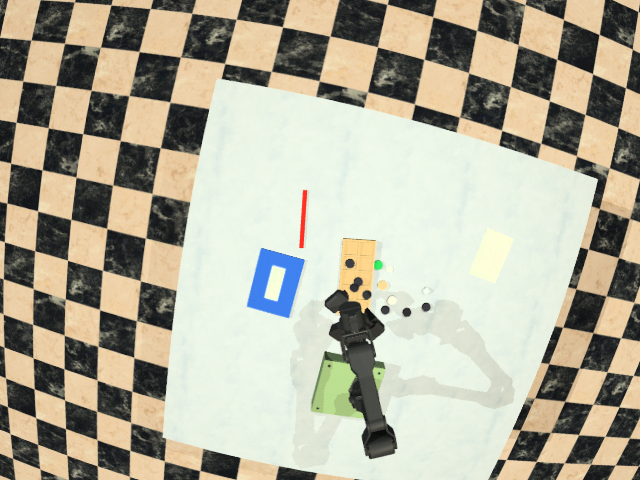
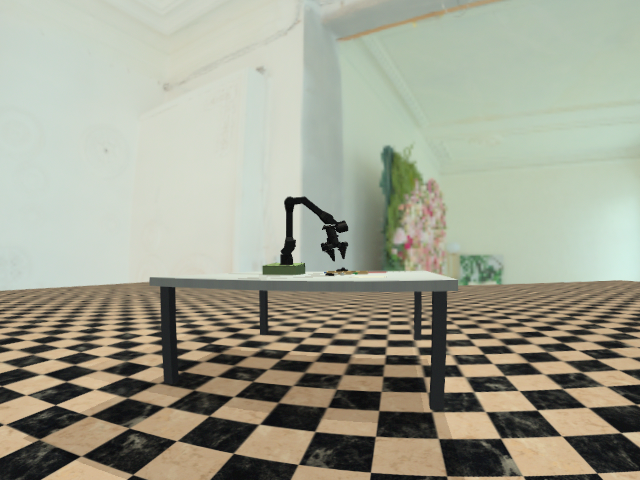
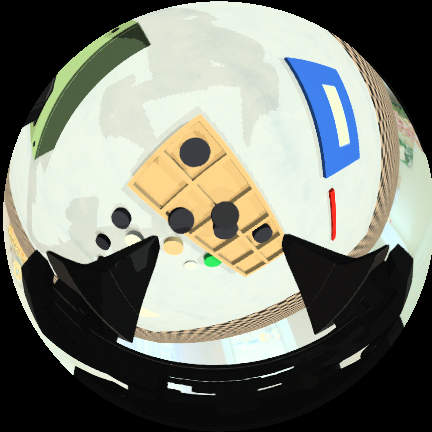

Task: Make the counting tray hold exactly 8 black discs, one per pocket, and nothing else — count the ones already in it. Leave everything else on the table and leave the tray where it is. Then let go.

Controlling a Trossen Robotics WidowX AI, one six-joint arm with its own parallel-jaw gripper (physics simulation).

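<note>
The tan counting tray (image 1: 358, 246) (image 3: 160, 182) lies on the table. A black disc (image 3: 195, 152) sits in its end pocket nearest the arm base. Another black disc (image 1: 349, 262) (image 3: 262, 233) sits in a farther pocket. Between them, one black disc (image 1: 358, 281) (image 3: 225, 214) overlaps a second black disc (image 1: 354, 287); which pockets they occupy is unclear. A black disc (image 1: 366, 294) (image 3: 181, 220) is near the long rim; whether it is seated is unclear. Loose black discs (image 1: 385, 310) (image 1: 406, 312) (image 1: 425, 306) lie beside the tray. My gripper (image 2: 338, 258) (image 3: 221, 241) is open and empty above the tray.
A green disc (image 1: 377, 264) (image 3: 212, 260), a tan disc (image 1: 382, 285) (image 3: 173, 245) and white discs (image 1: 389, 269) (image 1: 391, 299) (image 1: 427, 290) lie beside the tray. A blue block (image 1: 293, 279) (image 3: 330, 160), red bar (image 1: 303, 219) (image 3: 333, 215) and cream card (image 1: 491, 255) lie farther out.
</note>
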